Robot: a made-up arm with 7 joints.
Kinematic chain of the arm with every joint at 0, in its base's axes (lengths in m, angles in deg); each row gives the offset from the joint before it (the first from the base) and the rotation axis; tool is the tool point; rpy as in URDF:
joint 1: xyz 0 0 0.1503 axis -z
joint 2: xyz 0 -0.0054 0.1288 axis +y
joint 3: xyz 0 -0.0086 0.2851 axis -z
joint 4: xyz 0 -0.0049 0.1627 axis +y
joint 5: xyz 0 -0.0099 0.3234 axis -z
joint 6: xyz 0 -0.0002 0.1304 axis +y
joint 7: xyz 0 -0.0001 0.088 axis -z
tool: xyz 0 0 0 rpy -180 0 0
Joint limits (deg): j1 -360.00..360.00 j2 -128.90..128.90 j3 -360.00..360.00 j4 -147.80..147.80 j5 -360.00..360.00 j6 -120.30..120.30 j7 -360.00..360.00
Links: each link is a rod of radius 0.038 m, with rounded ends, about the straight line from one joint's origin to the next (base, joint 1, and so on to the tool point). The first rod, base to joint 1, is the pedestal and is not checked.
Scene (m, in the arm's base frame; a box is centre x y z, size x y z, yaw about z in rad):
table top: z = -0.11
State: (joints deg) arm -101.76 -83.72 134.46 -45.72 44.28 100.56 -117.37
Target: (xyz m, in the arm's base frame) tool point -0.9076 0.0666 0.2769
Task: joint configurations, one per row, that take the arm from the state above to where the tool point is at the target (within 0.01 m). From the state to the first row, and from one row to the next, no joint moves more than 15 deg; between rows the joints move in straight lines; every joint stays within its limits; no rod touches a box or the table.
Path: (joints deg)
1: -88.52 -85.25 133.14 -43.99 44.46 96.12 -117.37
2: -75.27 -86.79 131.82 -42.25 44.65 91.68 -117.37
3: -62.03 -88.32 130.49 -40.52 44.83 87.25 -117.37
4: -48.78 -89.85 129.17 -38.78 45.01 82.81 -117.37
5: -35.54 -91.39 127.85 -37.05 45.19 78.37 -117.37
6: -22.29 -92.92 126.53 -35.32 45.38 73.93 -117.37
7: -9.05 -94.45 125.21 -33.58 45.56 69.50 -117.37

